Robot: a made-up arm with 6 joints. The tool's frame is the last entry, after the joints.
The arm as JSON. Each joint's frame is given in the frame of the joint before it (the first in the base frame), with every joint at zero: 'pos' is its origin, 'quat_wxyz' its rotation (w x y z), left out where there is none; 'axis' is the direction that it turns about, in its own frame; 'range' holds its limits. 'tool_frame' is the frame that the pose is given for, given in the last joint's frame.
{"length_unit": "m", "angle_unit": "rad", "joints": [
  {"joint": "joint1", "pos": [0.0, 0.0, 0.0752], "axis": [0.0, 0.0, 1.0], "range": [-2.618, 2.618]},
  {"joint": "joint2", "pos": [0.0, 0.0, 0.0], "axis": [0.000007, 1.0, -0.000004], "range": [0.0, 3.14]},
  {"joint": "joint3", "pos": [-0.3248, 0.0, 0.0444], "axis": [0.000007, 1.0, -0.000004], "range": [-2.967, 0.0]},
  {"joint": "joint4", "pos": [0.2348, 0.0, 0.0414], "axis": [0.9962, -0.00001, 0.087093], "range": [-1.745, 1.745]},
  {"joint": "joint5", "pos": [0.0, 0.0, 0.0], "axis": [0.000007, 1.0, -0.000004], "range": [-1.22, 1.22]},
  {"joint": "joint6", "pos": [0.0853, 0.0, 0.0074], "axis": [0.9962, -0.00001, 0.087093], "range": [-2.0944, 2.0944]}
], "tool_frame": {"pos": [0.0, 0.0, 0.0], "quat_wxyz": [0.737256, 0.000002, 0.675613, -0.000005]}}
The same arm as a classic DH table. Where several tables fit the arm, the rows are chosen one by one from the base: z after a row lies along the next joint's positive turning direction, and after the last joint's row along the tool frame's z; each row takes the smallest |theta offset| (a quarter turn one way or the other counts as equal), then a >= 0, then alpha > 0; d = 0 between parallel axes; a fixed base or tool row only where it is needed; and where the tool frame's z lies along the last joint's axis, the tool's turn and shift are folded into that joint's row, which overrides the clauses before.
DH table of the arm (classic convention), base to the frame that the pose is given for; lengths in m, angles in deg. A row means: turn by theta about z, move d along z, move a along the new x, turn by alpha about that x. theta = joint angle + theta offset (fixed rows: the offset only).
joint1: theta0 0  d 0.0752  a 0  alpha -90
joint2: theta0 7.78  d 0  a -0.3278  alpha 0
joint3: theta0 77.22  d 0  a -0.0208  alpha 90
joint4: theta0 0  d 0.2375  a 0  alpha -90
joint5: theta0 0  d 0  a 0.0001  alpha 90
joint6: theta0 0  d 0.0856  a 0  alpha 0
Joint limits (deg, base to tool): -150..150 0..179.91 -170..0 -99.98..99.98 -69.9..69.9 -120..120

